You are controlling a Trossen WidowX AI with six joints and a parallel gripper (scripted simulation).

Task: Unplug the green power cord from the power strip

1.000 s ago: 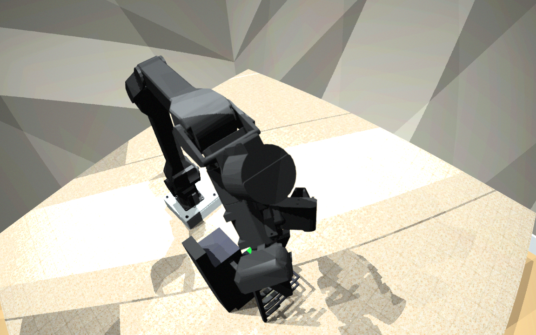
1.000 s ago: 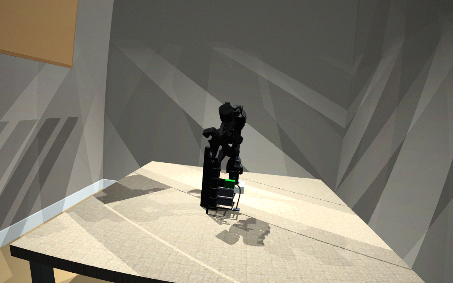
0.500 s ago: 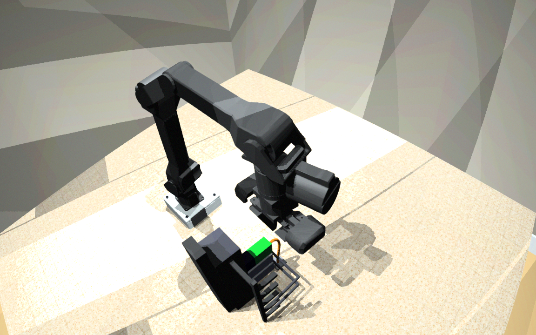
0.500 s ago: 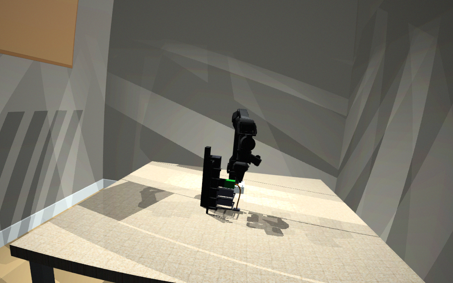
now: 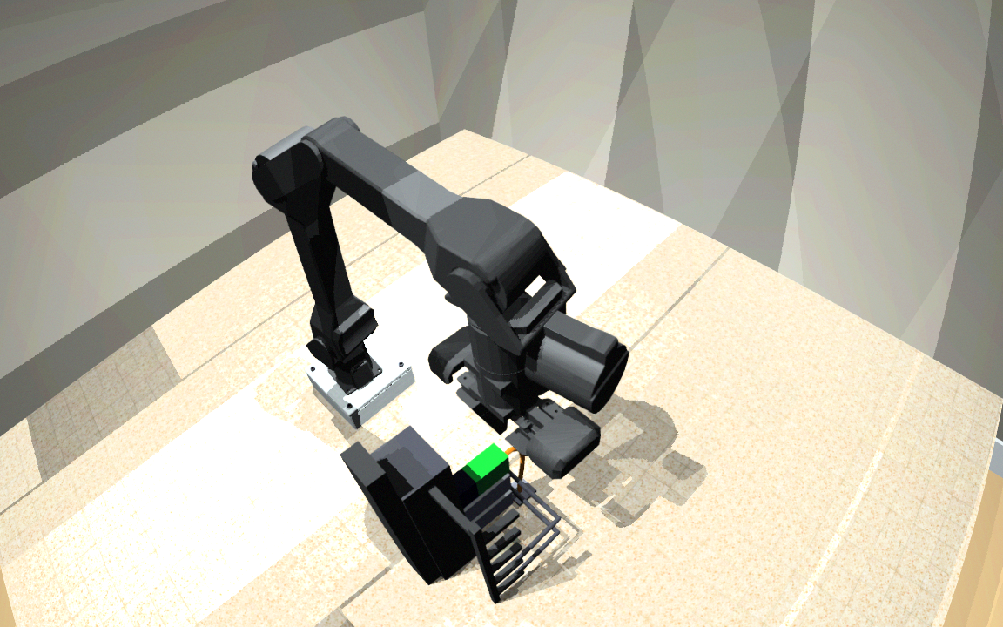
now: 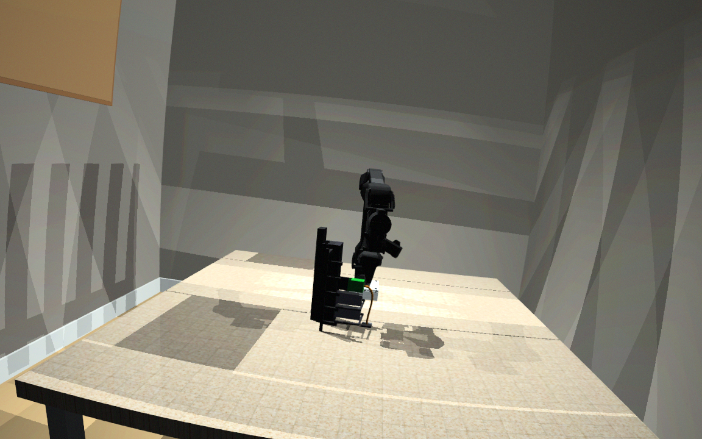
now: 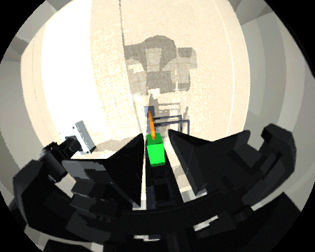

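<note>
Now: the green plug 6 cm to the right of my gripper tip and 1 cm below it.
</note>
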